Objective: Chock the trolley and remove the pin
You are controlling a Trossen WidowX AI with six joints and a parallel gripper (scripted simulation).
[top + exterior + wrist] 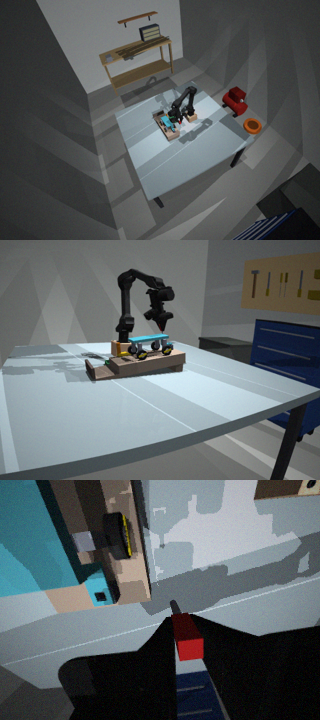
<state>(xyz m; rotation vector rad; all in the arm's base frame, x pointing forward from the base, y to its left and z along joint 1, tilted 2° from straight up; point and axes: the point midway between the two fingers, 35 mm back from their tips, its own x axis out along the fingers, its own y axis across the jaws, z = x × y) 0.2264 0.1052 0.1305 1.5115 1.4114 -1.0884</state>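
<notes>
Now: gripper tip 23 cm to the left of the green tray, 18 cm above it and 4 cm past it. Also, from my gripper tip: blue-topped trolley: 13 cm to the right, 9 cm ahead, 6 cm below; tan ramp: 14 cm to the right, 12 cm below, 9 cm ahead; red-headed stop pin: right at my gripper tip.
</notes>
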